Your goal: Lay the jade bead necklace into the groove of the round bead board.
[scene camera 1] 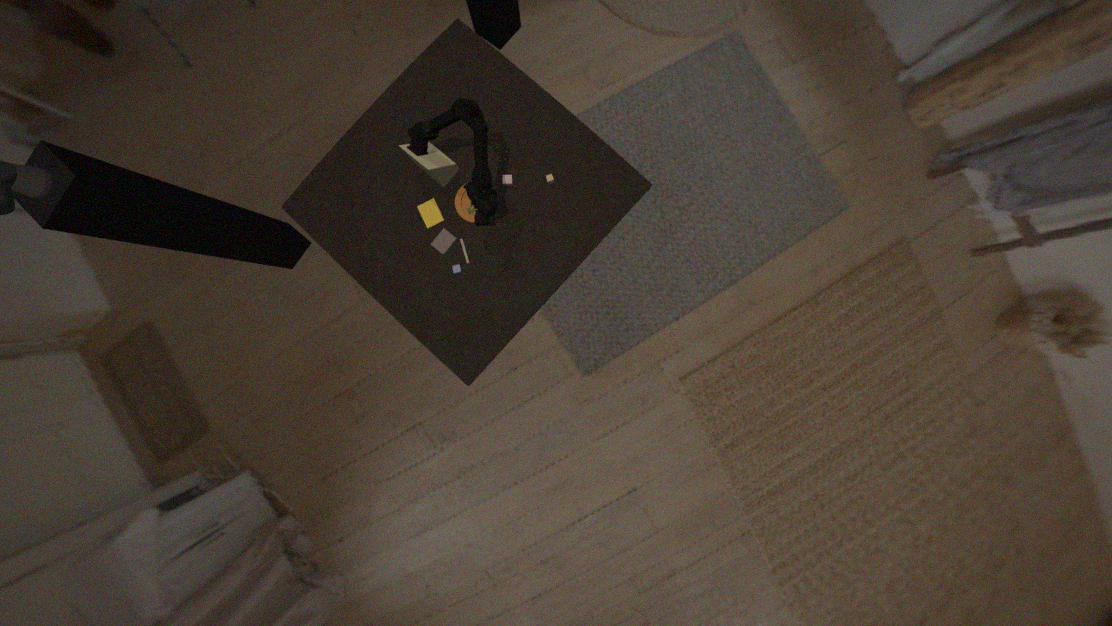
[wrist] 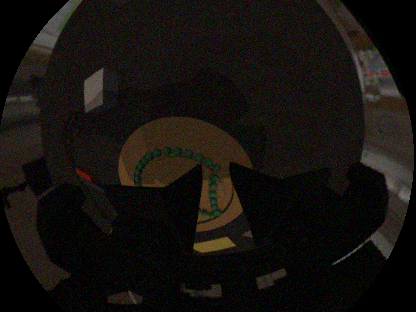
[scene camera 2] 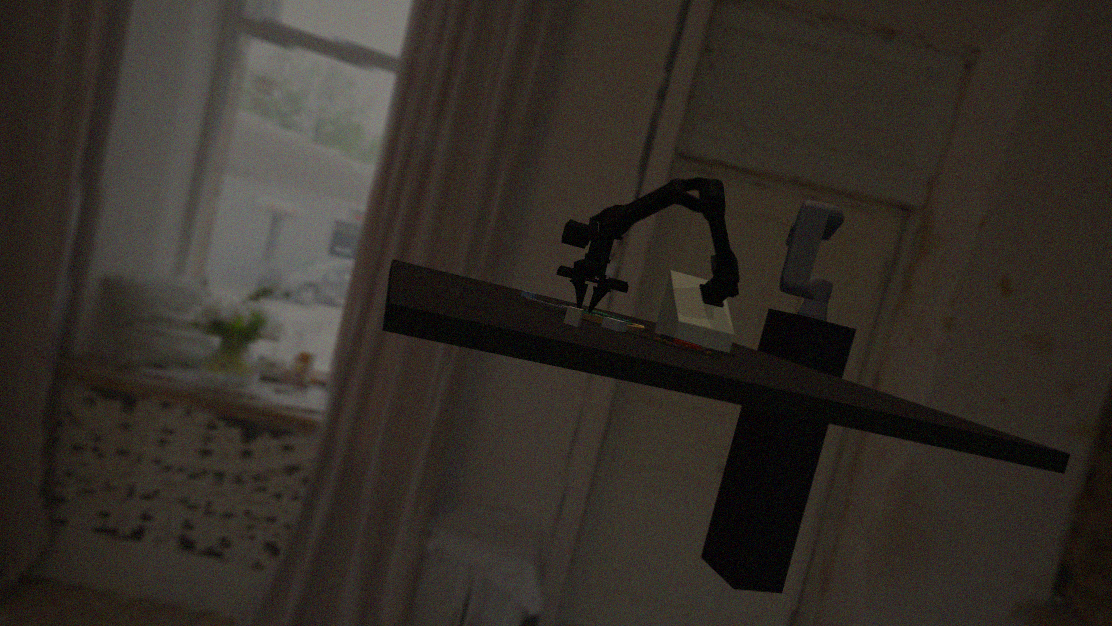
I see my gripper [scene camera 2: 584, 310] and a grey-white block [wrist: 100, 90].
My gripper also shows in the wrist view [wrist: 215, 167].
